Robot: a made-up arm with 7 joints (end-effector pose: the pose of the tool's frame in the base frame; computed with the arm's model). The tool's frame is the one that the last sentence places. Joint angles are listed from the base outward.
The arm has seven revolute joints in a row. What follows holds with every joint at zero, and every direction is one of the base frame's.
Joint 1 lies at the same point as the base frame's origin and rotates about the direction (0, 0.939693, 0.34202), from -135 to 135 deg.
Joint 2 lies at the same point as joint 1 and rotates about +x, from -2.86 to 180 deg.
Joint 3 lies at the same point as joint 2 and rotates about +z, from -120 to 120 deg.
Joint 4 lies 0.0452 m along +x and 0.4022 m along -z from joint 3 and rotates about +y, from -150 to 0.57 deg.
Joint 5 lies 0.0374 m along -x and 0.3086 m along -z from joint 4 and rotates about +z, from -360 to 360 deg.
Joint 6 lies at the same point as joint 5 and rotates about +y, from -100 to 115 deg.
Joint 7 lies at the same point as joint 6 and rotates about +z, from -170 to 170 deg.
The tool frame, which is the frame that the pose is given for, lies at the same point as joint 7; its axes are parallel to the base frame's.
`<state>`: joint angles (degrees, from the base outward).
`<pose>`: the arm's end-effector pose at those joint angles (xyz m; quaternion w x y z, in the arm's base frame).
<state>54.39 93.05 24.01 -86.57 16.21 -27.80 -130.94</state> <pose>0.1892 0.5393 -0.0792 0.2304 -0.5608 -0.0875 0.7904</pose>
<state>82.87 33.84 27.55 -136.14 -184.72 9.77 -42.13</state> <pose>-0.1352 0.2601 -0.1953 0.5767 -0.3243 -0.4663 0.5872</pose>
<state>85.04 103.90 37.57 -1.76 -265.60 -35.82 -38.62</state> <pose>-0.0637 0.6727 0.2243 0.3901 0.8999 -0.1580 -0.1138</pose>
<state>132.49 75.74 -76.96 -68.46 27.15 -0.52 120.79</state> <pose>-0.4661 0.1505 0.4054 0.2906 0.4774 0.6809 0.4733</pose>
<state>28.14 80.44 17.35 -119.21 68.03 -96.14 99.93</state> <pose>0.2547 0.3458 -0.0841 0.0598 -0.8510 -0.5147 -0.0850</pose>
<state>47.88 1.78 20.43 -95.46 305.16 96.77 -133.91</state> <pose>-0.0940 0.1733 -0.5060 0.4040 -0.2425 0.6348 -0.6124</pose>
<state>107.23 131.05 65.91 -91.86 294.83 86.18 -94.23</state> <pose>0.3932 0.3610 -0.1598 0.2908 -0.6517 -0.6266 0.3133</pose>
